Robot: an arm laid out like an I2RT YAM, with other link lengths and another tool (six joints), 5 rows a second.
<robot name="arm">
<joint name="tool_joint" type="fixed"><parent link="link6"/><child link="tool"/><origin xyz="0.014 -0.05 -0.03" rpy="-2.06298 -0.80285 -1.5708"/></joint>
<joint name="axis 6" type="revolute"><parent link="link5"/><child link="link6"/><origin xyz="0.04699 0 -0.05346"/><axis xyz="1 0 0"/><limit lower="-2.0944" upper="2.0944"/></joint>
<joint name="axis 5" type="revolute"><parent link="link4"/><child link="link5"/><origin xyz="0.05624 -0.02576 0.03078"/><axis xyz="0 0 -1"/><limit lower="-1.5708" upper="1.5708"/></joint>
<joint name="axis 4" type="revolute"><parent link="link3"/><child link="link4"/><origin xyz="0.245 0.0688 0.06"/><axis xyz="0 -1 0"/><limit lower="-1.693" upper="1.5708"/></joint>
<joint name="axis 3" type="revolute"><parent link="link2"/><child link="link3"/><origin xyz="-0.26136 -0.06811 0"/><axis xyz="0 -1 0"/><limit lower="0" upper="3.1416"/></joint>
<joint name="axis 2" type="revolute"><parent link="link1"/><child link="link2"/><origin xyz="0.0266 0.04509 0.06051"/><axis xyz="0 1 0"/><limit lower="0" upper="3.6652"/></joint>
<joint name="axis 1" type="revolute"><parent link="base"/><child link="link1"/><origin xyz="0 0 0.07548"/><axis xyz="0 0 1"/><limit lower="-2.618" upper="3.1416"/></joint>
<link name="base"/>
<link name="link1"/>
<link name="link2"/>
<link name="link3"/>
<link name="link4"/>
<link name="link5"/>
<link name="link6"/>
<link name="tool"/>
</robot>
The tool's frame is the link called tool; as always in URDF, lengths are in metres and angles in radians.
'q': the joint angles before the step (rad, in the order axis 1, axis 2, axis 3, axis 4, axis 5, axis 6). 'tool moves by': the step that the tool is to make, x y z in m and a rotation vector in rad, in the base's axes. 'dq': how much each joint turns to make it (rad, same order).
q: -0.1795, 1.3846, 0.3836, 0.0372, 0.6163, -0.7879
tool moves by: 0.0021, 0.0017, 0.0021, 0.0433, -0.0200, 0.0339
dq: 0.0053, -0.0313, 0.0066, -0.0280, -0.0542, 0.0037
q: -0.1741, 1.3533, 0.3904, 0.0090, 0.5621, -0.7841
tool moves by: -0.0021, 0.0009, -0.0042, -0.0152, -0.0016, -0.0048
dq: 0.0045, 0.0146, -0.0195, 0.0389, 0.0173, -0.0012
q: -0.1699, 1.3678, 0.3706, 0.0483, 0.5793, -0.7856
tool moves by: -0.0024, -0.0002, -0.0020, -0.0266, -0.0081, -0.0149
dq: -0.0005, 0.0112, -0.0169, 0.0426, 0.0285, -0.0036
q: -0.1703, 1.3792, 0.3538, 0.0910, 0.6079, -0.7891
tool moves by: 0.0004, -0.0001, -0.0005, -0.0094, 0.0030, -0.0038
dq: 0.0006, 0.0097, -0.0001, 0.0100, 0.0105, -0.0028
